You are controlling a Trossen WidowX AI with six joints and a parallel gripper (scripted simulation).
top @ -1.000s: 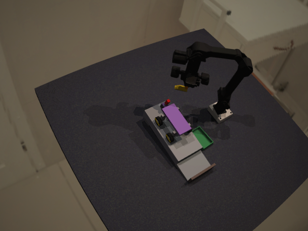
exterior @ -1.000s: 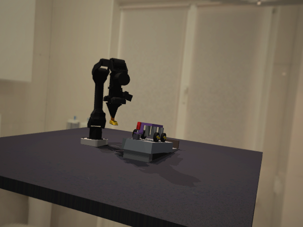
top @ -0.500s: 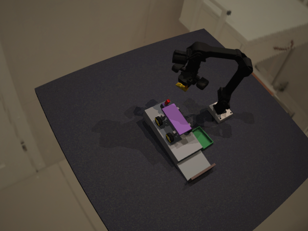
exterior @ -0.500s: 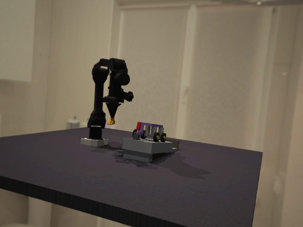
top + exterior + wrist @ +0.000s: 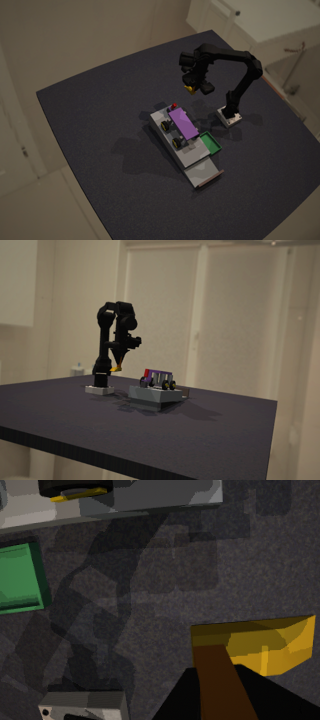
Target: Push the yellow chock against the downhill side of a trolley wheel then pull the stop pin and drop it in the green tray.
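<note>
Right now my gripper tip is 130 mm short of the red-headed stop pin, 40 mm to the right of it and 40 mm above it. Round my gripper tip: grey ramp (120 mm ahead, 150 mm to the left, 130 mm below); then purple trolley (120 mm ahead, 150 mm to the left, 60 mm below); then yellow chock (20 mm to the right, 10 mm below).
</note>
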